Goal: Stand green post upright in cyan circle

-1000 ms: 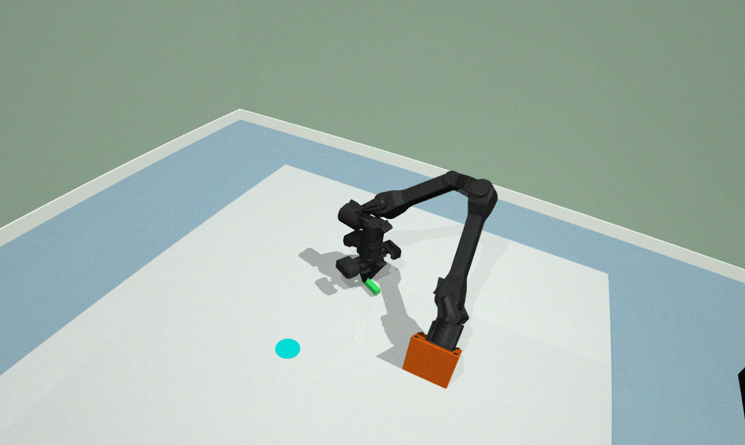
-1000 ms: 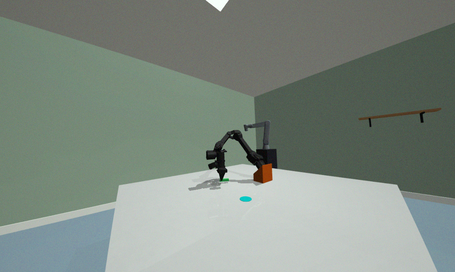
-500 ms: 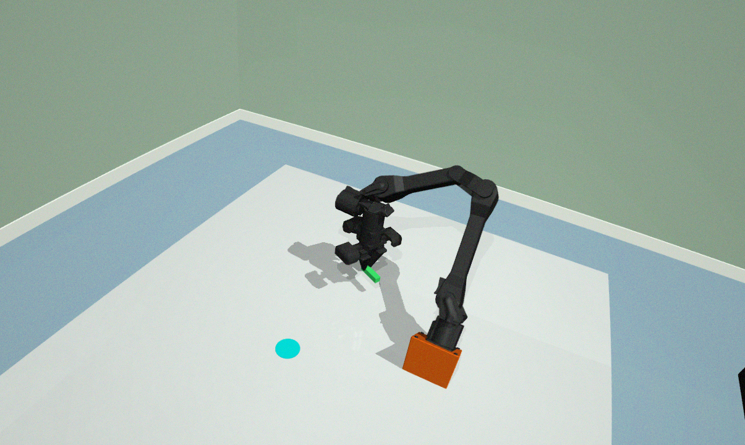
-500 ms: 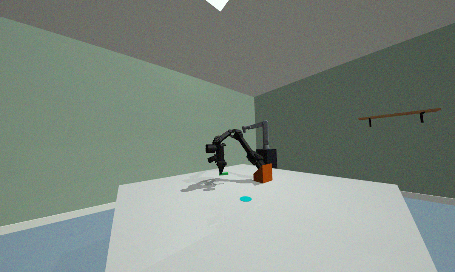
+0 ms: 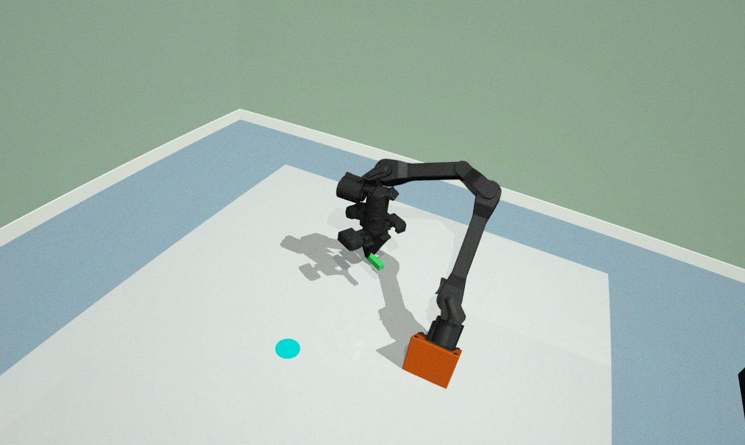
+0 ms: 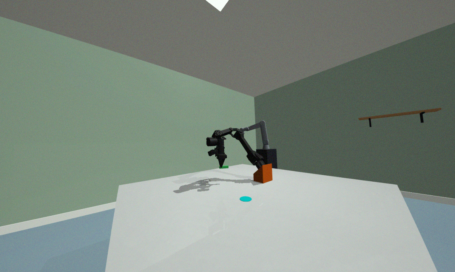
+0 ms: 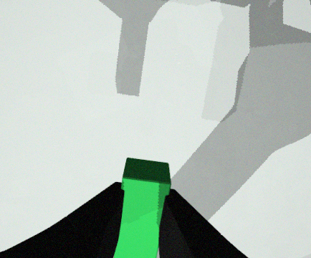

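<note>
Now: the cyan circle 30 mm ahead of my gripper tip, 310 mm to the left of it and 110 mm below it. The rest, counted from my gripper tip: green post: 20 mm behind, 10 mm to the left.
</note>
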